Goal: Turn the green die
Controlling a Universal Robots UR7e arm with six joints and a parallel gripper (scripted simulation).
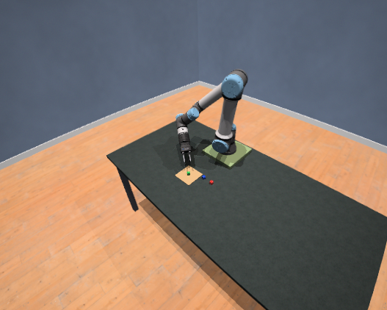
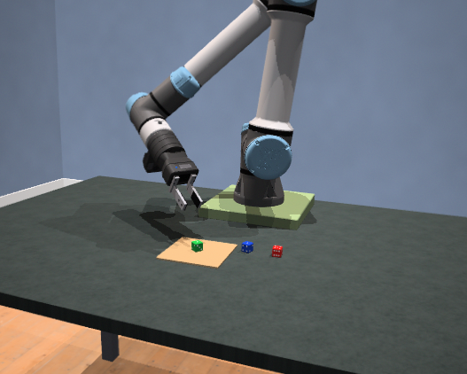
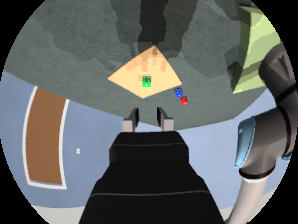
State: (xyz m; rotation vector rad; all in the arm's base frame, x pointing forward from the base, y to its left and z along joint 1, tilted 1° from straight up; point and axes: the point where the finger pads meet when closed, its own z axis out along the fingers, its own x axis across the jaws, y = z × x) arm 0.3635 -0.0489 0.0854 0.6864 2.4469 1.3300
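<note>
Now: the green die 10 cm below my hand, 3 cm to the left of it and 2 cm ahead of it. Round my hand: red die 20 cm to the left, 10 cm below, 4 cm behind; then tan mat 11 cm below, 4 cm to the left, 2 cm ahead; then blue die 13 cm to the left, 10 cm below, 3 cm behind.
</note>
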